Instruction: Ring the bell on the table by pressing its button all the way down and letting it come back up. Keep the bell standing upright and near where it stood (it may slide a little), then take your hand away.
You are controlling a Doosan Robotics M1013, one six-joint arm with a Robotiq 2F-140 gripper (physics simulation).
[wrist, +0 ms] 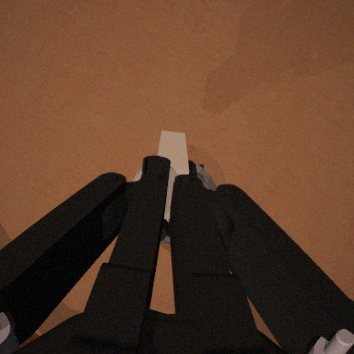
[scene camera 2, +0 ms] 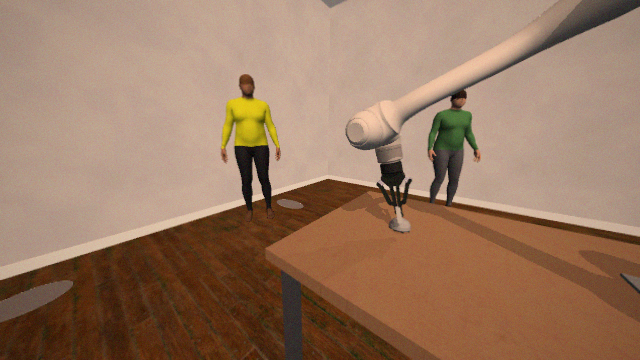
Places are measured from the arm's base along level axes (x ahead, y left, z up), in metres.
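Pixels of known places: gripper, fingertip midpoint: [wrist: 170,150] [scene camera 2: 400,221].
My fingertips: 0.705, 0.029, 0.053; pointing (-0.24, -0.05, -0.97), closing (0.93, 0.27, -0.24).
Ahead of a thing's pixels: the offset from my fingertips to its top centre, as dx, dy, dz. "*": to the spot under its first point. Level surfaces: height alone.
The silver-grey bell @(+0.014, -0.062, +0.007) [scene camera 2: 400,226] stands upright on the wooden table @(dz -0.059) [scene camera 2: 450,280]. In the wrist view the bell @(* +0.033, -0.025, -0.042) [wrist: 206,179] is mostly hidden behind the fingers, with parts of its dome showing on both sides of them. A small dark piece, which looks like the button @(+0.014, -0.062, +0.007) [wrist: 165,230], shows in the gap between the fingers. My gripper [scene camera 2: 398,212] [wrist: 170,150] is shut and points down, its pale fingertips close together at the top of the bell. Whether the fingertips touch the button or the dome, and whether the button is down, I cannot tell.
A person in a yellow top [scene camera 2: 251,122] stands on the floor behind the table's left side. A person in a green top [scene camera 2: 454,130] stands behind the table. Part of a flat dark-edged object [scene camera 2: 632,282] shows at the right edge of the scene view.
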